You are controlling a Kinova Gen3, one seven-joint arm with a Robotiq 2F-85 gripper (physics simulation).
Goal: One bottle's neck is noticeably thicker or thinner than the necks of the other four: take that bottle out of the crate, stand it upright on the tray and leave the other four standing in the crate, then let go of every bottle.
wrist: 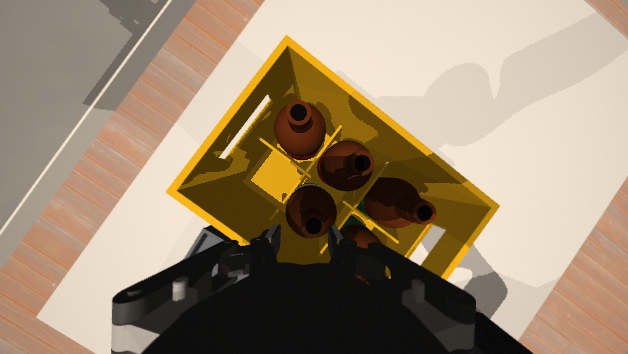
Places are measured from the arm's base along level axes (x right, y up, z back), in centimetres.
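Where they show: gripper, fingertip midpoint: [304, 235].
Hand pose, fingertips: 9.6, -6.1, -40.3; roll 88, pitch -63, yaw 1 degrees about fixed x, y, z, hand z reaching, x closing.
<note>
After its pixels a point has its place, as x, y, z.
The yellow crate [390, 120] {23.4, -6.4, -38.2} holds five brown bottles, upright in its compartments. One bottle [300, 132] {18.9, -10.5, -45.9} stands in the upper-left part, a second [345, 167] {17.8, -10.0, -39.2} near the middle, a third [392, 200] {17.2, -11.3, -31.5} to the right. A fourth bottle [310, 202] {12.0, -11.3, -40.7} stands at the lower middle. A fifth bottle [361, 235] {11.1, -12.7, -32.2} is mostly hidden behind my right finger. My gripper [304, 235] {9.6, -6.1, -40.3} is partly open and empty, its fingertips above the crate, just below the fourth bottle's mouth in the view. I cannot tell surely which neck differs. A corner of the grey tray [204, 242] {-6.0, -23.4, -53.6} shows beyond the crate's lower-left wall.
The crate's dividers and high walls surround the bottles. One compartment, left of the fourth bottle, shows its bare yellow floor. The crate stands on a pale mat [350, 30] {44.2, -23.9, -48.8} over a wooden table [150, 85]. The gripper body hides the lower middle of the view.
</note>
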